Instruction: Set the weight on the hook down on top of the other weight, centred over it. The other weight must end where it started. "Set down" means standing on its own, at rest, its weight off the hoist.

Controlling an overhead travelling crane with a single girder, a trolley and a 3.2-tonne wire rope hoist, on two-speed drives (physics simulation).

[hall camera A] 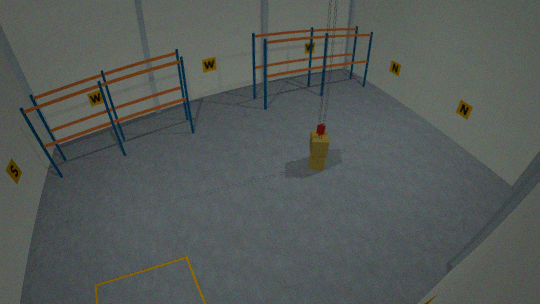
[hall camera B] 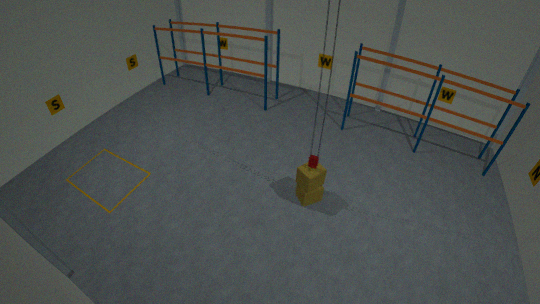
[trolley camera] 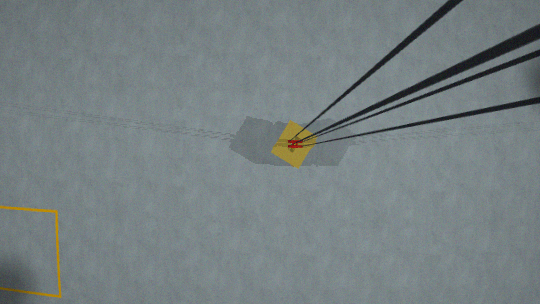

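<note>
My hook under its red block (hall camera A: 321, 129) (hall camera B: 313, 161) (trolley camera: 295, 144) hangs on the ropes right at the top of the upper yellow weight (hall camera A: 319, 146) (hall camera B: 310, 177) (trolley camera: 300, 157) and is attached to it. The upper weight is upright, directly above the lower yellow weight (hall camera A: 316, 164) (hall camera B: 310, 196), which stands on the floor. Their sides nearly line up in both hall views. Whether they touch or a thin gap parts them, I cannot tell. The lower weight is hidden under the upper one in the trolley view. The ropes look straight.
A yellow marked square (hall camera A: 142, 271) (hall camera B: 88, 196) (trolley camera: 58, 252) lies on the floor, well away from the weights. Two blue and orange racks stand along the west wall, the south rack (hall camera A: 112, 118) (hall camera B: 266, 90) and the north rack (hall camera A: 265, 90) (hall camera B: 428, 114).
</note>
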